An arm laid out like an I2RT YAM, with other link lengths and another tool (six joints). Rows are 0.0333 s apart.
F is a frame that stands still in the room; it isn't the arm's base.
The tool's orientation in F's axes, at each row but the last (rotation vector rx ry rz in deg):
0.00 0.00 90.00
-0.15 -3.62 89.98
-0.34 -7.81 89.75
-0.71 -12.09 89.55
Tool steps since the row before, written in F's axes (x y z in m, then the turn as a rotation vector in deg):
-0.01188 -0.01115 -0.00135 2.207 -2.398 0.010
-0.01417 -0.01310 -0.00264 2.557 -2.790 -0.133
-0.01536 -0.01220 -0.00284 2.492 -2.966 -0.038
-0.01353 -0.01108 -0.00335 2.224 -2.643 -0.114
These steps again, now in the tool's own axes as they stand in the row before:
-0.01115 0.01188 -0.00135 -2.398 -2.207 0.010
-0.01318 0.01426 -0.00154 -2.795 -2.551 -0.132
-0.01237 0.01548 -0.00042 -2.963 -2.496 -0.018
-0.01133 0.01374 0.00002 -2.650 -2.216 -0.095

